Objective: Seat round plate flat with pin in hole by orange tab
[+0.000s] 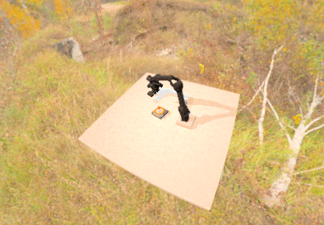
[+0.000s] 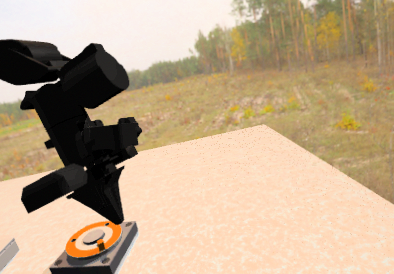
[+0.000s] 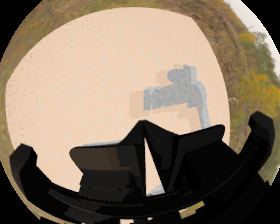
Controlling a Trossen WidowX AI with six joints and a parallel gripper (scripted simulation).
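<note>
The round plate lies 110 mm to the left of my gripper tip, 90 mm below it and 80 mm behind it. The rest, counted from my gripper tip: grey square base (130 mm to the left, 100 mm below, 100 mm behind).
</note>
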